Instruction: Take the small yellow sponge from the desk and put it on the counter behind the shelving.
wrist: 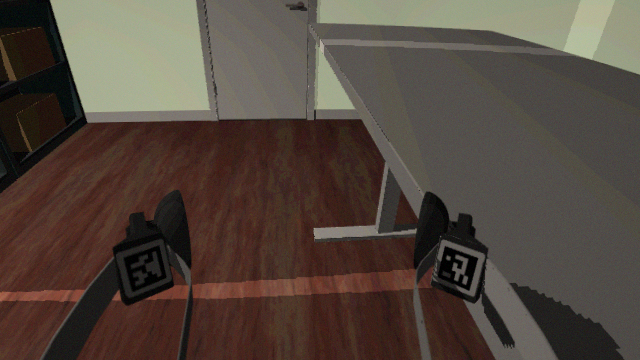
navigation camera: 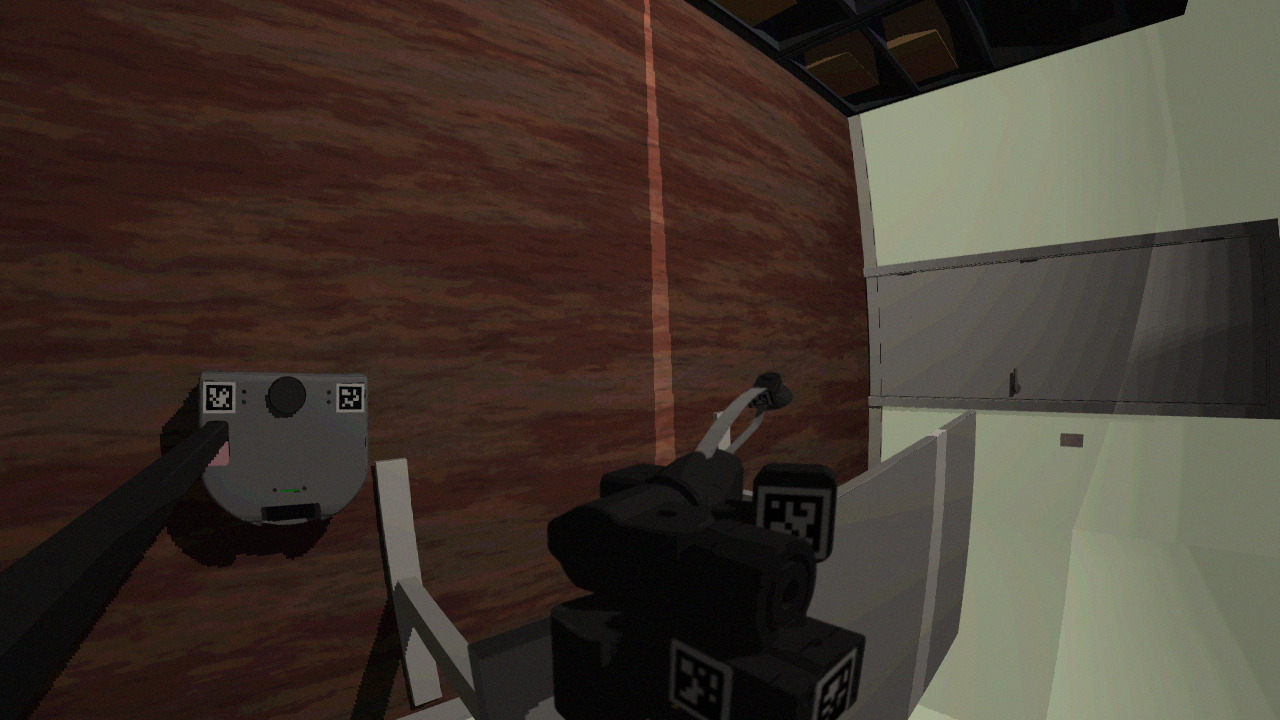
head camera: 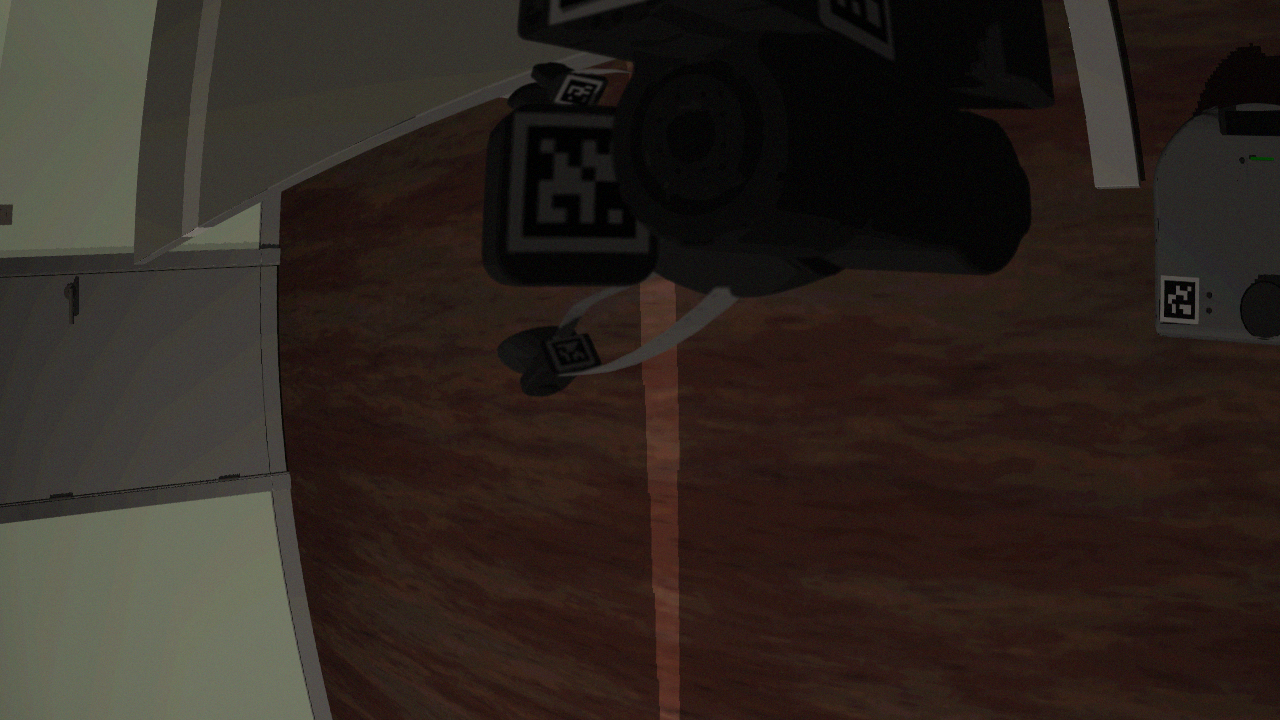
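Where they show: gripper, fingertip midpoint: (navigation camera: 774,459); robot's base at its link origin: (navigation camera: 287,393) (head camera: 1261,307).
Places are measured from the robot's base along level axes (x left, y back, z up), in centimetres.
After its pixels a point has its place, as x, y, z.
Note:
The grey desk (head camera: 358,80) @(-66.6, 16.6, 95.0) (navigation camera: 881,564) @(-82.0, 27.6, 95.0) (wrist: 500,125) runs along the right side of the wrist view, with its long edge beside the right finger. The yellow sponge does not show in the current views, and the counter cannot be made out. My gripper (wrist: 303,218) @(-39.6, 2.4, 98.2) is open, its two fingers wide apart with floor visible between them. The left finger is over the floor; the right finger overlaps the desk edge in the wrist view. Dark shelving (navigation camera: 1056,40) @(-289.6, -188.9, 133.5) (wrist: 42,152) with brown boxes stands at the far left of the wrist view; what is behind it is hidden.
A grey door (head camera: 134,385) @(-301.2, -33.3, 66.4) (navigation camera: 1074,331) @(-301.3, -29.6, 123.2) (wrist: 257,60) is in the far wall. A desk foot (wrist: 345,233) stands on the floor below the desk edge. Another pale foot (head camera: 1109,107) (navigation camera: 398,528) lies close to my base (head camera: 1203,223) @(-9.3, 10.2, 15.9) (navigation camera: 286,456) @(0.4, 12.0, 16.0).

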